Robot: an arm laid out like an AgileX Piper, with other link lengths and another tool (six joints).
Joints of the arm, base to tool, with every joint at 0 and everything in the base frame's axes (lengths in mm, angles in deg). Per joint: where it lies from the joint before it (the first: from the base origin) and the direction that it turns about. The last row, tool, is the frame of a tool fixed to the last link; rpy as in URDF.
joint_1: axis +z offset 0 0 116.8
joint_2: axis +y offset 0 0 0
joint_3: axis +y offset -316.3 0 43.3
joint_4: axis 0.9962 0 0.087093 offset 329.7 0 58.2
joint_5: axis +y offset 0 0 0
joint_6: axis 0.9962 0 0.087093 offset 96.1 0 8.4
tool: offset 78 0 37.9 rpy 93.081 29.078 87.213
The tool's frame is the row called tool.
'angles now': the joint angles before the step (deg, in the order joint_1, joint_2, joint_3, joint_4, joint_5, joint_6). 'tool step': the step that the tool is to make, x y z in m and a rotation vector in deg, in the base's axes. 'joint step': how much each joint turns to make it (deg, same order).
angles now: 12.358 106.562 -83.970 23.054 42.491 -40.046
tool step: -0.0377 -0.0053 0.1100 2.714 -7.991 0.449
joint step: 0.000 -11.886 -0.230 -0.070 3.677 1.260
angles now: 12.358 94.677 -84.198 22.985 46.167 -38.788
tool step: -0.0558 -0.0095 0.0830 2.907 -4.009 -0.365
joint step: 0.002 -10.789 -0.006 -0.416 5.628 3.653
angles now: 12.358 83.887 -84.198 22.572 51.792 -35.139
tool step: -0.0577 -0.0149 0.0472 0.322 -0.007 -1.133
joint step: 0.008 -8.657 -0.001 -2.766 7.581 5.089
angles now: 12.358 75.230 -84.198 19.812 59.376 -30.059
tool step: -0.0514 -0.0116 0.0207 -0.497 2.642 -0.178
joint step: -0.009 -6.348 0.191 -1.502 8.301 3.419
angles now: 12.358 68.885 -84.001 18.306 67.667 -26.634
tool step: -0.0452 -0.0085 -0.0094 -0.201 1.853 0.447
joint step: -0.011 -7.317 6.059 0.106 3.065 0.685
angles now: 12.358 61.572 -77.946 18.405 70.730 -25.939
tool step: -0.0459 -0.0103 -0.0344 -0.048 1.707 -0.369
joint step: 0.005 -9.582 11.105 -0.004 0.002 0.516
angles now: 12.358 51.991 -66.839 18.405 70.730 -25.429
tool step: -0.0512 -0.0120 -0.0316 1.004 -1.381 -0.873
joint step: -0.022 -12.159 11.384 0.085 -1.076 0.779
